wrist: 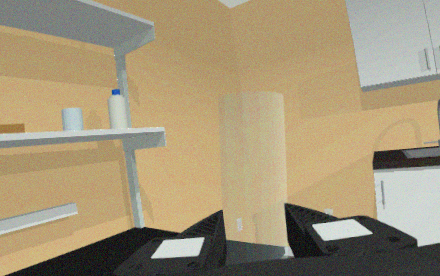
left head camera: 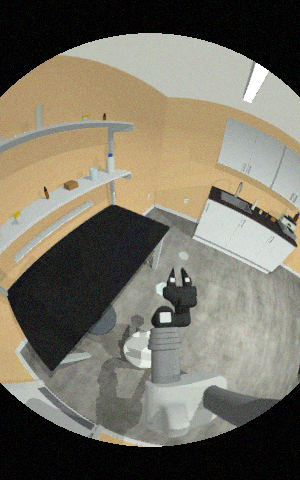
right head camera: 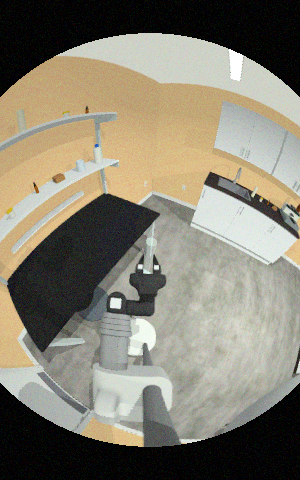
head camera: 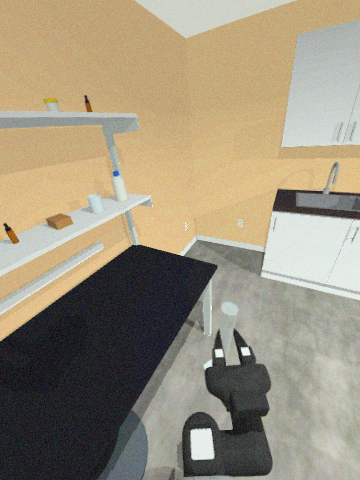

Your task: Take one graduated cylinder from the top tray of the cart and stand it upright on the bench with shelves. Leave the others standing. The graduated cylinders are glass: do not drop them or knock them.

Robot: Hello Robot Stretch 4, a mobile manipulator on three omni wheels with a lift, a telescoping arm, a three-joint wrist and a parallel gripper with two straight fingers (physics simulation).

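Places are measured from the robot's base along level axes (x right, y ahead, z up), in centimetres.
Where they show: gripper, fingertip midpoint: [wrist: 255, 225] [left head camera: 176, 267] [right head camera: 148, 254] [head camera: 226, 330]; robot's base at its link origin: [left head camera: 144, 348] [right head camera: 135, 335].
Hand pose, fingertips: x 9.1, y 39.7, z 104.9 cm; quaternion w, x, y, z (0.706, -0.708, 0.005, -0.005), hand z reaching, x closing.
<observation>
Each offset is from my fingertips to the centre of the thing. "*": to the spot under its first point.
My gripper [head camera: 229, 334] [left head camera: 179, 271] [right head camera: 149, 260] [wrist: 255, 225] is shut on a clear glass graduated cylinder {dx -0.7, dy +0.5, dz -8.4 cm} [head camera: 229, 315] [left head camera: 183, 255] [right head camera: 150, 250] [wrist: 253, 160]. The cylinder looks upright, its top above the fingertips; part of its pale foot shows left of the gripper in the head view. The gripper is in front of the bench's long front edge, beside its far end, with floor behind it in the head view. The bench with shelves [head camera: 125, 300] [left head camera: 90, 260] [right head camera: 80, 250] [wrist: 100, 255] has a black top. The cart and the other cylinders do not show.
Two wall shelves over the bench hold bottles and small containers, among them a white bottle with a blue cap {dx -48.2, dy +85.7, dz +23.2 cm} [head camera: 120, 189] [wrist: 118, 112]. A bench leg {* dx +2.9, dy +64.0, dz -76.1 cm} [head camera: 207, 312] stands near the gripper. A stool base [head camera: 132, 445] [left head camera: 102, 322] is under the front edge. A sink cabinet [head camera: 310, 245] stands beyond.
</observation>
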